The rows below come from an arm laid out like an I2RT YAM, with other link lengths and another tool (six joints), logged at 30 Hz.
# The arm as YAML. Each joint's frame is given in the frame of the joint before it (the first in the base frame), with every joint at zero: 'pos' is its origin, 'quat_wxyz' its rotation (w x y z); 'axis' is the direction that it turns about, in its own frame. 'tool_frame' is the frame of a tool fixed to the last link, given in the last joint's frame.
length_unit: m
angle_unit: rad
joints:
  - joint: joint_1
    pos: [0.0, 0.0, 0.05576]
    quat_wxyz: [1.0, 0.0, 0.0, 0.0]
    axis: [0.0, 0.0, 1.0]
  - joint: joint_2
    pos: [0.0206, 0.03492, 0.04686]
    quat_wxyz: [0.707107, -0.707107, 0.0, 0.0]
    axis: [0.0, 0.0, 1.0]
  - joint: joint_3
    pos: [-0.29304, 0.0, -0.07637]
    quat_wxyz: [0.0, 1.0, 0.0, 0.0]
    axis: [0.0, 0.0, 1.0]
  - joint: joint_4
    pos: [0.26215, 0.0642, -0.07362]
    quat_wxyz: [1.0, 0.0, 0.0, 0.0]
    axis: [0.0, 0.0, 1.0]
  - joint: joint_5
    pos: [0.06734, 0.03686, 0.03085]
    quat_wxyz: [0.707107, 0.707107, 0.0, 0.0]
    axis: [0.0, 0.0, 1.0]
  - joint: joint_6
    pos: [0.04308, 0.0, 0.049]
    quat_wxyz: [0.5, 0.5, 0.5, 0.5]
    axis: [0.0, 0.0, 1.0]
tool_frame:
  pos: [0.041, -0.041, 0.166]
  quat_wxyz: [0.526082, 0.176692, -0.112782, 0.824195]
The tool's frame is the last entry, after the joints.
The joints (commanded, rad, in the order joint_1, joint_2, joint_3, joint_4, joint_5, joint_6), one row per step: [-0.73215 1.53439 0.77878 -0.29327 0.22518 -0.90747]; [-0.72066 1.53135 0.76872 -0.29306 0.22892 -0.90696]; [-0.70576 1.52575 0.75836 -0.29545 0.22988 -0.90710]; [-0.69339 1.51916 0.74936 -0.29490 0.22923 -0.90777]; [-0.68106 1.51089 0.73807 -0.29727 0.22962 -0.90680]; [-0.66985 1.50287 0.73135 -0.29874 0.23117 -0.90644]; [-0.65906 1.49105 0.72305 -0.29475 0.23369 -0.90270]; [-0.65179 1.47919 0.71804 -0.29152 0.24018 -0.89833]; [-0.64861 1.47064 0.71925 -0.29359 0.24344 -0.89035]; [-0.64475 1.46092 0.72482 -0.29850 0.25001 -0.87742]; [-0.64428 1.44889 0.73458 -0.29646 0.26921 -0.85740]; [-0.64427 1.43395 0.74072 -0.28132 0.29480 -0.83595]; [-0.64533 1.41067 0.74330 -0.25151 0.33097 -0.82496]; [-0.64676 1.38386 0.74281 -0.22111 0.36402 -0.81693]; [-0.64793 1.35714 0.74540 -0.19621 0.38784 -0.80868]
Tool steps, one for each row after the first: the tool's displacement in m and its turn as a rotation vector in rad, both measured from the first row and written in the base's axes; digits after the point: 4 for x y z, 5 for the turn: [0.0005 0.0049 -0.0027 0.00220 0.00700 0.00920]; [0.0019 0.0116 -0.0051 0.00619 0.01302 0.02376]; [0.0037 0.0170 -0.0061 0.00761 0.01442 0.03702]; [0.0041 0.0230 -0.0079 0.01097 0.01833 0.04835]; [0.0053 0.0274 -0.0077 0.01002 0.01922 0.05849]; [0.0068 0.0309 -0.0057 0.00426 0.01310 0.06485]; [0.0074 0.0321 -0.0023 -0.00555 0.00678 0.06519]; [0.0079 0.0319 0.0013 -0.01078 -0.00131 0.05999]; [0.0087 0.0307 0.0069 -0.01873 -0.01224 0.04965]; [0.0087 0.0247 0.0171 -0.04181 -0.03080 0.02356]; [0.0085 0.0168 0.0299 -0.07608 -0.05736 -0.00774]; [0.0078 0.0070 0.0479 -0.13089 -0.08962 -0.03813]; [0.0061 -0.0011 0.0664 -0.18400 -0.12364 -0.06613]; [0.0049 -0.0073 0.0851 -0.22867 -0.16111 -0.08972]
